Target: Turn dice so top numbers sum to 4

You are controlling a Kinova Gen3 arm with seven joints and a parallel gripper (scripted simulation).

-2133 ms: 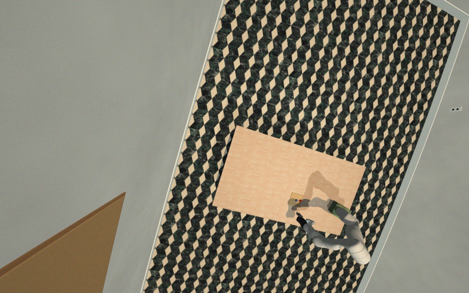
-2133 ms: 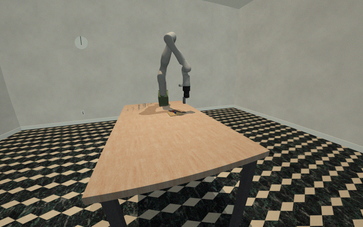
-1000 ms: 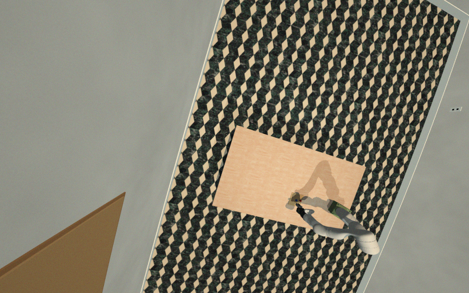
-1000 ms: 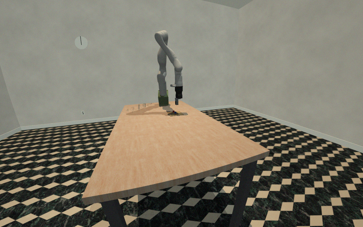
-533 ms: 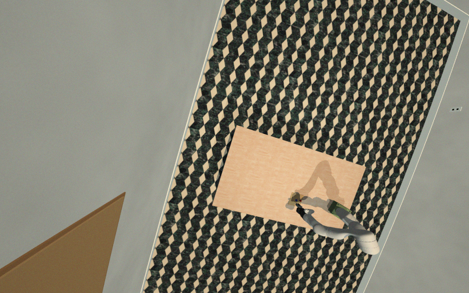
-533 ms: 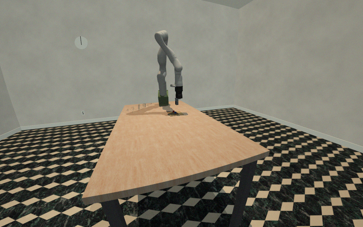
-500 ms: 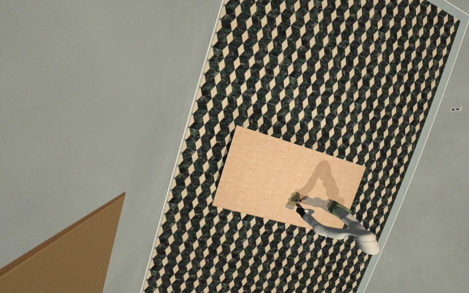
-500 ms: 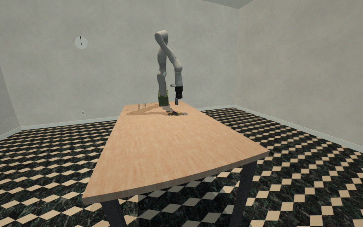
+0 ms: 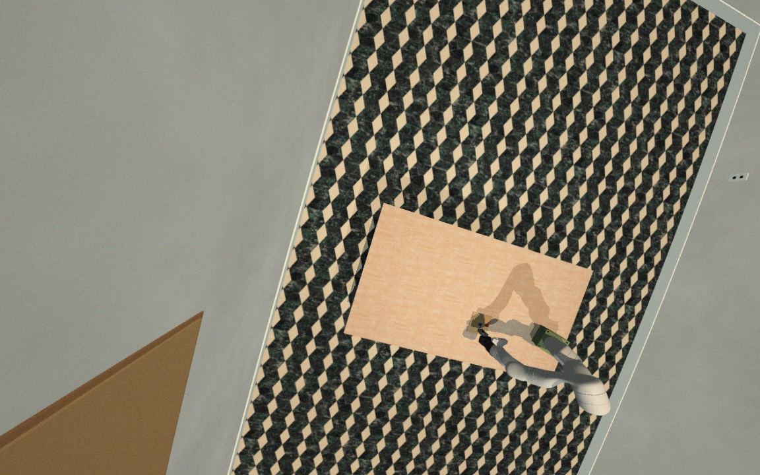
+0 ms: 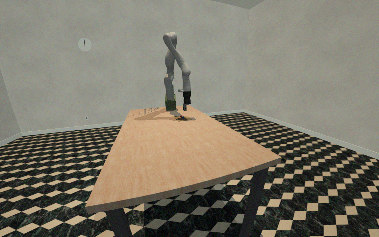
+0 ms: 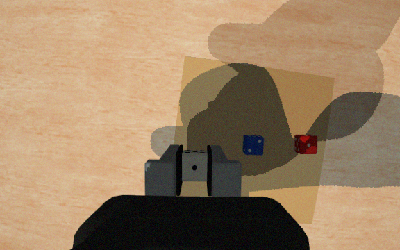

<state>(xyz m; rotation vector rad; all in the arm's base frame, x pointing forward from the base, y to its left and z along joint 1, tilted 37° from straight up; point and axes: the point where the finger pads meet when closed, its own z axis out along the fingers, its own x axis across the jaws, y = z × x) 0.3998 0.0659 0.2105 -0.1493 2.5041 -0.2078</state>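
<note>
The blue die lies 10 cm below my hand, 5 cm behind it and 1 cm to the right of it. From my hand the other things lie so: tan mat 11 cm below, 5 cm behind, 1 cm to the right; red die 10 cm below, 10 cm behind, 1 cm to the right; white die 1 cm below.
</note>
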